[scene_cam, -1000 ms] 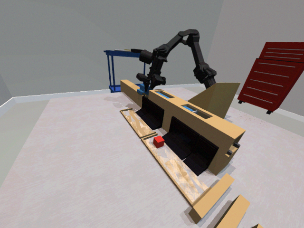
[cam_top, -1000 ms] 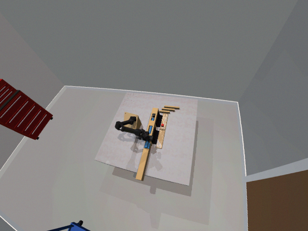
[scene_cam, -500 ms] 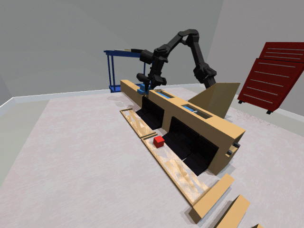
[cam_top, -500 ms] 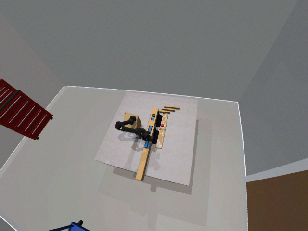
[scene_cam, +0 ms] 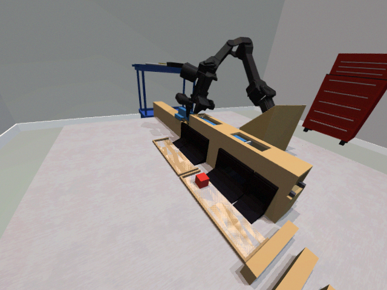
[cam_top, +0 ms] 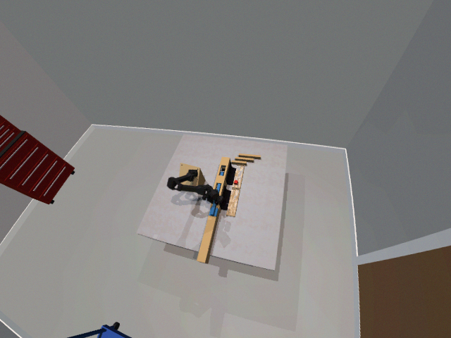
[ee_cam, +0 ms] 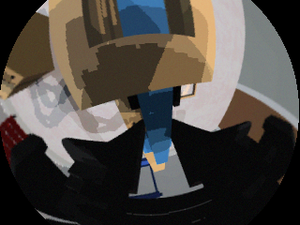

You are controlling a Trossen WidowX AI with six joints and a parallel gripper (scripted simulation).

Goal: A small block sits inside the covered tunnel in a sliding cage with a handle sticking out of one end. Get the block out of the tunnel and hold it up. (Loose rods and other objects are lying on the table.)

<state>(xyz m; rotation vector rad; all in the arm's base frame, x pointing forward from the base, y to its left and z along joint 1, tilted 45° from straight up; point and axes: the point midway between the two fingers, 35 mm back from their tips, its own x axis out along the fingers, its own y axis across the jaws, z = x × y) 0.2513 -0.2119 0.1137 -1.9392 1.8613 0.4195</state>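
Right now my gripper tip is 2 cm short of the tan covered tunnel, 3 cm to the right of it and 5 cm above it.
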